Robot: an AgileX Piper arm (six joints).
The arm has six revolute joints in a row. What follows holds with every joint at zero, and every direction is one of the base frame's. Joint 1 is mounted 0.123 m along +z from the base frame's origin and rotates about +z. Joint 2 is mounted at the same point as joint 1 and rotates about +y. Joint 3 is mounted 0.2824 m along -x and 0.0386 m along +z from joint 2 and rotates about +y. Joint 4 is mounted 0.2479 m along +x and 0.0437 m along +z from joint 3 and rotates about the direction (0.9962, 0, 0.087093). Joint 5 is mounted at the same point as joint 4 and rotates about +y. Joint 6 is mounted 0.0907 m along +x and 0.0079 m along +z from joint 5 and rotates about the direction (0.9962, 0, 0.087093). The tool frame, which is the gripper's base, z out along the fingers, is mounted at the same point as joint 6; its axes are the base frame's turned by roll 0, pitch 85 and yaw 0 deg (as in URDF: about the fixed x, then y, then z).
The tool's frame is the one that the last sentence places.
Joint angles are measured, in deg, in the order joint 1, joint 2, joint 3, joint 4, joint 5, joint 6. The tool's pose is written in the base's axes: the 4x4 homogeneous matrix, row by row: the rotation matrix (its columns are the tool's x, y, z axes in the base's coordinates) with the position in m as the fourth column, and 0 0 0 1 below. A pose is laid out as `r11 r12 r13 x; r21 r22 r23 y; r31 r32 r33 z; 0 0 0 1`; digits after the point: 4 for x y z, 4 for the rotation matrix.
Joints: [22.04 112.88 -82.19 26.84 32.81 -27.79]
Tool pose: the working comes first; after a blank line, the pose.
Where each joint sits with the arm in this pose, in the base's axes (m; each line is computed from the numbers above, not from the rounded line before):
joint 1: 0.0000 0.0000 0.1230
joint 2: 0.0000 0.0000 0.1230
joint 3: 0.1347 0.0545 0.3682
joint 4: 0.3530 0.1429 0.2792
joint 5: 0.3530 0.1429 0.2792
joint 6: 0.3909 0.1823 0.2064
the tool: 0.3909 0.1823 0.2064

-0.7215 -0.5536 0.4160 0.3909; -0.3787 0.8183 0.4323 0.1823; -0.5797 0.1544 -0.8000 0.2064; 0 0 0 1
